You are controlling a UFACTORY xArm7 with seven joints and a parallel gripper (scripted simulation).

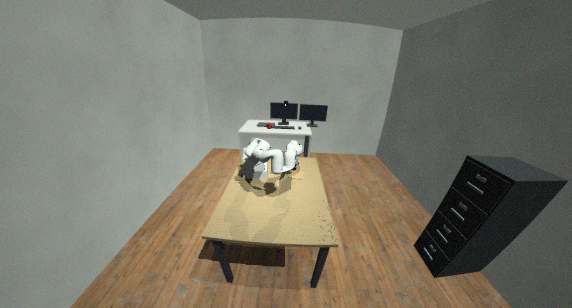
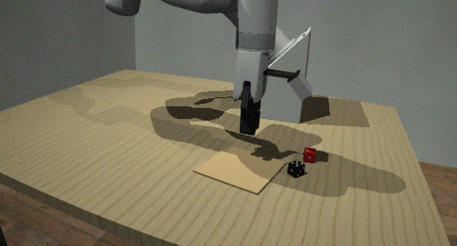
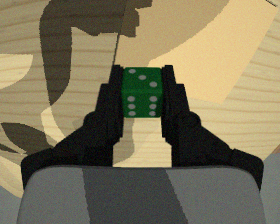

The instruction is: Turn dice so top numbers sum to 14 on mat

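The tan mat lies 8 cm below my hand and 5 cm ahead of it. From my hand the other things lie so: red die: 13 cm to the left, 7 cm below, 3 cm behind; green die: 1 cm below; black die: 11 cm to the left, 7 cm below, 4 cm ahead.
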